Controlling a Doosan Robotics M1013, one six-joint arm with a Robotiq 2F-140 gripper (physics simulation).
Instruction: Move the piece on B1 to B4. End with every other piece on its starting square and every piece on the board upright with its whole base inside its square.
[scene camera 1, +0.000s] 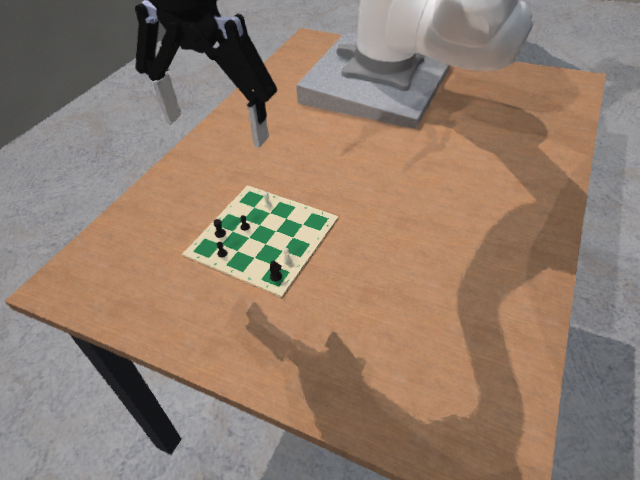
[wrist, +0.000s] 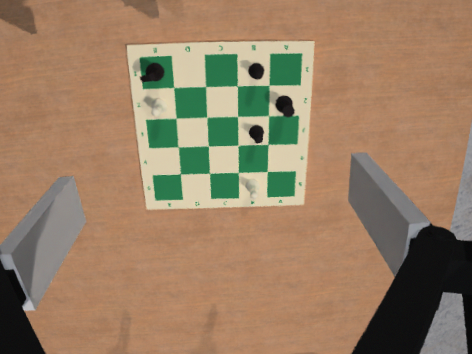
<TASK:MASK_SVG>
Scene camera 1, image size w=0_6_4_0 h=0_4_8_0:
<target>my gripper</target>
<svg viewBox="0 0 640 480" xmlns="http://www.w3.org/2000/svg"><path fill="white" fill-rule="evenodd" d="M135 6L139 23L136 70L140 74L147 74L153 81L166 124L171 125L182 115L170 74L166 73L179 46L181 46L181 49L205 53L209 59L216 61L249 101L247 106L254 147L260 148L269 138L265 102L277 92L277 87L248 35L244 17L239 13L233 17L222 17L217 9L217 0L145 0ZM160 21L166 29L166 33L155 58Z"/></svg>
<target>chessboard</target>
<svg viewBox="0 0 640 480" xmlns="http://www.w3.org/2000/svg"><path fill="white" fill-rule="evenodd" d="M247 185L216 218L221 220L221 227L226 231L226 235L221 238L216 237L216 227L212 222L182 255L282 298L336 223L338 216L267 192L269 194L268 199L272 202L272 206L266 208L263 206L265 201L263 194L266 191ZM271 261L275 261L282 266L281 270L279 270L282 278L279 281L272 281L270 279ZM284 248L289 249L289 256L293 259L290 264L284 264L282 261L285 256L283 254ZM219 241L223 243L223 249L227 250L227 255L223 258L217 255L219 251L217 242ZM241 215L245 215L246 223L250 225L250 228L246 231L240 229L242 225Z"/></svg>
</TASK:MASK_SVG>
